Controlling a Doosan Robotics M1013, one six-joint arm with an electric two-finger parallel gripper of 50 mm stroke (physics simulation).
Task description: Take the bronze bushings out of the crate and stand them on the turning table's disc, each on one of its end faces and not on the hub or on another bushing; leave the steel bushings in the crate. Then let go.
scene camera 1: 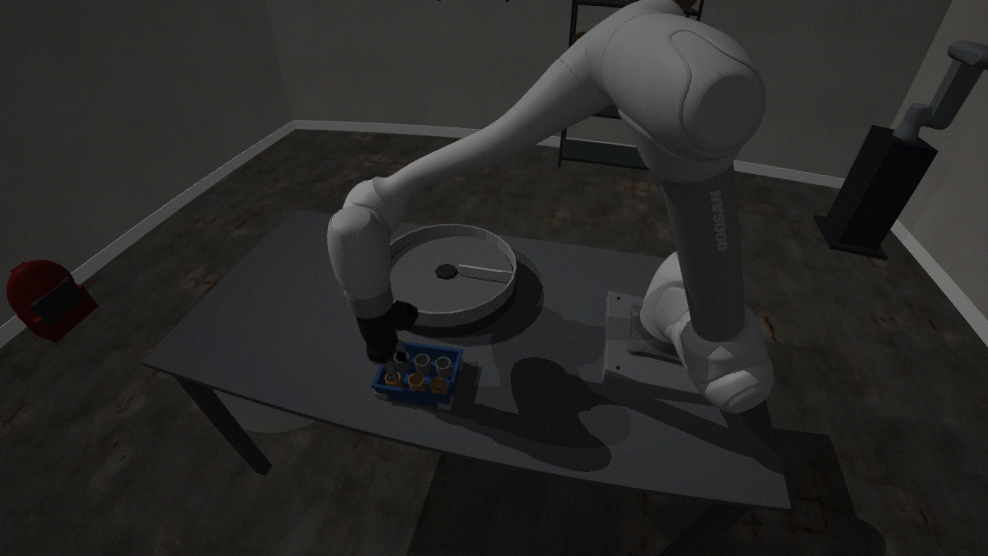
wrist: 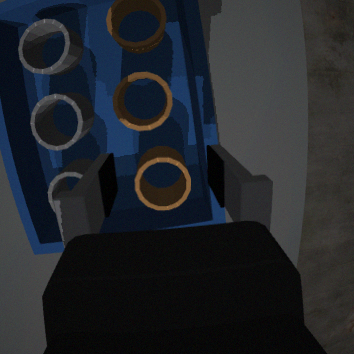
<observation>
my gripper: scene camera 1; wrist
same spot on my gripper: (wrist: 81, 210) = (scene camera 1: 401, 344)
</observation>
